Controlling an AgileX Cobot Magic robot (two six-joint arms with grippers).
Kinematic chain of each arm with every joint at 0, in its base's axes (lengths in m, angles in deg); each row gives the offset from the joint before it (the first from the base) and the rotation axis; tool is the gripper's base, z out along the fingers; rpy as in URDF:
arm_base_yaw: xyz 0 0 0.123 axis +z
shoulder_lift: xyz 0 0 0 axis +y
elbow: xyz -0.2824 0 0.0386 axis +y
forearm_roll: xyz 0.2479 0 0.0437 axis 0.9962 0 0.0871
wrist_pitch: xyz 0 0 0 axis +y
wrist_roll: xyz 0.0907 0 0.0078 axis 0.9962 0 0.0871
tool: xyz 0 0 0 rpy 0 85 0
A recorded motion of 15 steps. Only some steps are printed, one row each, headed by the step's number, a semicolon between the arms.
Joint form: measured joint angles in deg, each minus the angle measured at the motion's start. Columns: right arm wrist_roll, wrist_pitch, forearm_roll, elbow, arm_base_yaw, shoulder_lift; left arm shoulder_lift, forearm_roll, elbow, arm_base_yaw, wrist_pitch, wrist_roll.
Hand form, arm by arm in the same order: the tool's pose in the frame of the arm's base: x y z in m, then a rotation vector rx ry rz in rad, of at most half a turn. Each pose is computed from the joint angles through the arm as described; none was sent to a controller.
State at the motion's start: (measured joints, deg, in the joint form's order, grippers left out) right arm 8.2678 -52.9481 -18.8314 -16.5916 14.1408 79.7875; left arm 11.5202 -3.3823 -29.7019 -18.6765 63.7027 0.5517
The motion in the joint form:
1: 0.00 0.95 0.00 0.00 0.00 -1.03; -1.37 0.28 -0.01 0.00 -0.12 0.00
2: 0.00 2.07 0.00 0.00 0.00 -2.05; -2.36 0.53 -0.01 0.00 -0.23 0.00
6: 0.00 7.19 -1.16 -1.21 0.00 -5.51; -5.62 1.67 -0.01 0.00 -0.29 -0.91
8: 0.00 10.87 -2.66 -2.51 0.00 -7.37; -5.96 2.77 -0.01 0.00 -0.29 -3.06
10: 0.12 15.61 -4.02 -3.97 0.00 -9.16; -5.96 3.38 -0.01 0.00 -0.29 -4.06
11: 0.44 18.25 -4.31 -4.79 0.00 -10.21; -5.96 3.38 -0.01 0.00 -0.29 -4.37
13: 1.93 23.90 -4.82 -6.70 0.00 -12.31; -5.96 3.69 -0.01 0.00 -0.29 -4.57
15: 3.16 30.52 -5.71 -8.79 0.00 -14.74; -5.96 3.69 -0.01 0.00 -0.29 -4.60
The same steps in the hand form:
1: 0.2122 0.0773 0.1983 -0.4512 1.6353 0.3548; 0.0160 -0.0101 0.2776 0.3765 2.2295 -0.2368
2: 0.2108 0.0766 0.2005 -0.4524 1.6366 0.3478; 0.0137 -0.0089 0.2780 0.3739 2.2103 -0.2338
6: 0.2093 0.0757 0.2111 -0.4788 1.6392 0.3166; 0.0059 -0.0046 0.2787 0.3482 2.1552 -0.2258
8: 0.2098 0.0759 0.2183 -0.5095 1.6423 0.2918; 0.0055 -0.0028 0.2787 0.3065 2.1557 -0.2246
10: 0.2105 0.0751 0.2248 -0.5359 1.6624 0.2585; 0.0058 -0.0020 0.2787 0.2874 2.1582 -0.2215
11: 0.2109 0.0741 0.2288 -0.5366 1.6754 0.2425; 0.0058 -0.0020 0.2787 0.2815 2.1592 -0.2246
13: 0.2119 0.0716 0.2382 -0.5214 1.7073 0.2174; 0.0060 -0.0016 0.2787 0.2776 2.1593 -0.2200
15: 0.2115 0.0681 0.2487 -0.5117 1.7435 0.1777; 0.0060 -0.0016 0.2787 0.2770 2.1594 -0.2203

